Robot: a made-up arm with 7 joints.
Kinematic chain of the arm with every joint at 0, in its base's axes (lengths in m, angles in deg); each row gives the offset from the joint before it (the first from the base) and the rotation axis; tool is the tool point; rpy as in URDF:
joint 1: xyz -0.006 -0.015 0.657 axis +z
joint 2: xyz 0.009 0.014 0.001 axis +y
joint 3: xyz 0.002 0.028 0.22 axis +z
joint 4: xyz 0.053 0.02 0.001 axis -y
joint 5: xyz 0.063 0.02 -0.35 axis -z
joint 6: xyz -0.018 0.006 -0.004 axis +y
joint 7: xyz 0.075 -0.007 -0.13 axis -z
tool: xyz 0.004 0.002 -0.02 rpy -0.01 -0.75 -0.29
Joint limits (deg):
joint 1: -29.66..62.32
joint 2: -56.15..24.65
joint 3: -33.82..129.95
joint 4: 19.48..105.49
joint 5: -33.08..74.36
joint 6: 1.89..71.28
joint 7: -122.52..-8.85
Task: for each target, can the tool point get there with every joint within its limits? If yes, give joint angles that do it. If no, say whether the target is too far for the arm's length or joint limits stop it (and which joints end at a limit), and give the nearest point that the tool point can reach.
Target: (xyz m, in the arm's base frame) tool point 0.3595 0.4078 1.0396
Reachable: yes | joints -3.11 -13.48 34.95 94.42 56.99 41.65 -44.25
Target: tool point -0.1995 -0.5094 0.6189
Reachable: no: joint limits stop it (at a limit: joint 1, joint 2, joint 3, joint 4, joint 5, joint 6) | nearest point -0.2618 -0.2605 0.5821 | short by 0.259 m
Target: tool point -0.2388 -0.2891 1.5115
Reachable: no: too far | nearest point -0.1652 -0.2024 1.2924 | short by 0.247 m
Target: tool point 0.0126 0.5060 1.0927
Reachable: yes | joints 24.19 -25.76 43.58 90.96 39.95 20.75 -40.04
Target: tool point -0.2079 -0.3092 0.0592
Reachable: no: joint limits stop it (at a limit: joint 1, joint 3, joint 5, joint 6) | nearest point -0.2227 -0.1065 0.3437 | short by 0.350 m
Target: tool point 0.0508 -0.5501 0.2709
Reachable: no: joint limits stop it (at a limit: joint 1, joint 2, joint 3, joint 5, joint 6, joint 7) | nearest point 0.1541 -0.3642 0.4172 | short by 0.258 m
